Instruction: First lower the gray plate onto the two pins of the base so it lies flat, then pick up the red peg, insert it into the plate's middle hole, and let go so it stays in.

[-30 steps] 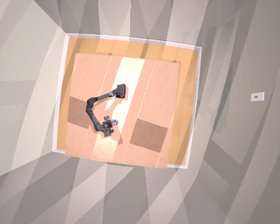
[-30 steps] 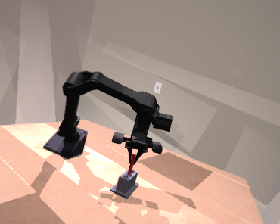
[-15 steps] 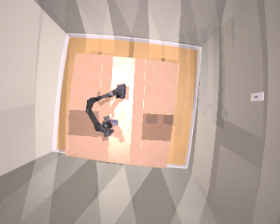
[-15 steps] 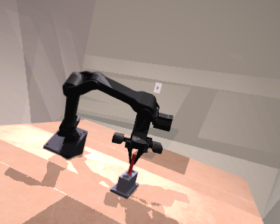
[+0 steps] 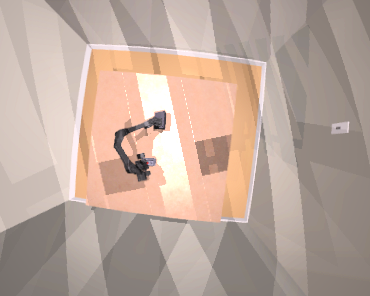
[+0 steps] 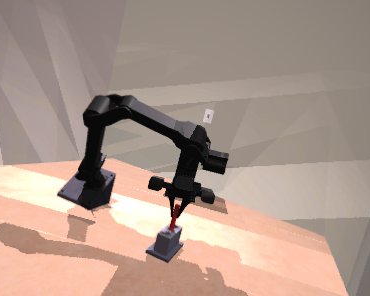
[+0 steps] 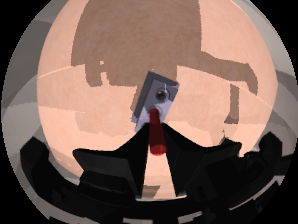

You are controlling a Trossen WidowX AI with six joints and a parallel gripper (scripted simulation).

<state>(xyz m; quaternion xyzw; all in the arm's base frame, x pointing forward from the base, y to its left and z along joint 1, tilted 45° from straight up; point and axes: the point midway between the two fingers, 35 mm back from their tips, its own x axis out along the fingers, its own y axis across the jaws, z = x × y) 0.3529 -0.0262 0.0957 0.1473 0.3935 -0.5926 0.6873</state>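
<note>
The red peg lies right at my gripper tip. The rest, counted from my gripper tip: gray plate: 5 cm below; dark base: 9 cm below.
</note>
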